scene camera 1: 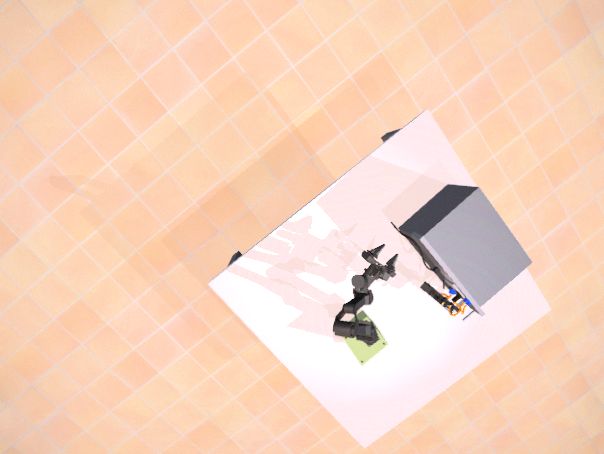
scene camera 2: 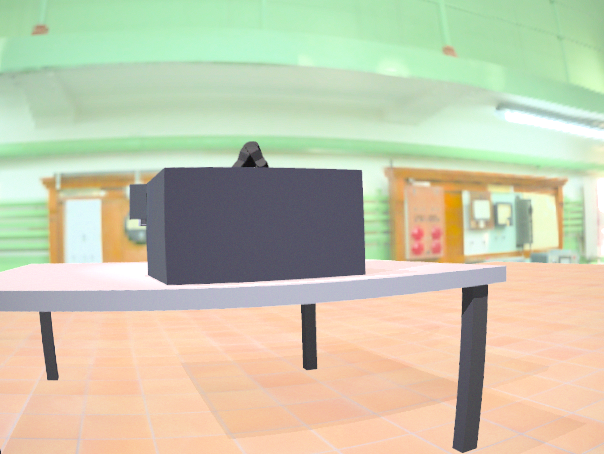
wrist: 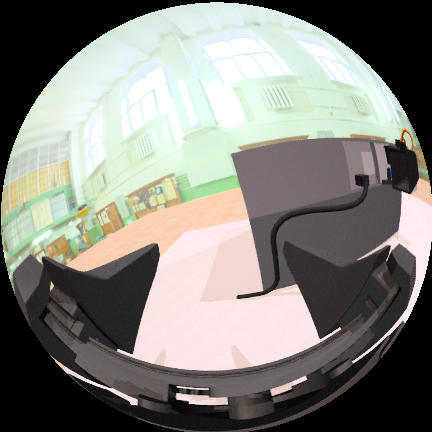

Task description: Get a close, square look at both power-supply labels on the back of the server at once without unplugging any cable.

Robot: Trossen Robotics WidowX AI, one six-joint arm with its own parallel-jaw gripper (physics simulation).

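Places are measured from the arm's base along level axes (x ahead, y down, z left), in metres.
Pixels of known places: gripper, fingertip midpoint: (scene camera 1: 391, 249) (wrist: 223, 249); arm's base, origin of the base link: (scene camera 1: 370, 337).
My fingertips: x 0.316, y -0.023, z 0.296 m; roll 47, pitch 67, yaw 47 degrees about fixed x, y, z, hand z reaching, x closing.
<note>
For each thing: its middle in the pictures, then the offset to it from my fingertips. "spot": a spot on its surface instead.
- black plug, body centre: (wrist: 361, 179) dx +0.106, dy -0.002, dz -0.210 m
- black cable, surface spot: (wrist: 310, 212) spot: dx +0.099, dy +0.026, dz -0.096 m
- black hanging part, surface spot: (scene camera 1: 437, 296) spot: dx +0.036, dy -0.019, dz -0.308 m
The server (scene camera 1: 475, 245) (scene camera 2: 265, 225) (wrist: 320, 175) is a big grey box on the table. In the wrist view its back panel is seen obliquely, with pale label-like patches (wrist: 367, 165) at the right, partly behind a black plug (wrist: 362, 180). Their print cannot be read. A black cable (wrist: 310, 212) runs from the plug down to the table. Orange cables (scene camera 1: 454, 311) (wrist: 408, 135) and a black hanging part (scene camera 1: 437, 296) (wrist: 404, 169) are at the far end of the back. My gripper (scene camera 1: 389, 252) (wrist: 223, 249) is open and empty, apart from the server's back.
The table (scene camera 1: 365, 420) (scene camera 2: 435, 280) has a white top and dark legs. The arm stands on a green base plate (scene camera 1: 363, 352). The cable's lower end lies on the table, seen between the fingers. Tiled floor (scene camera 1: 125, 125) surrounds the table.
</note>
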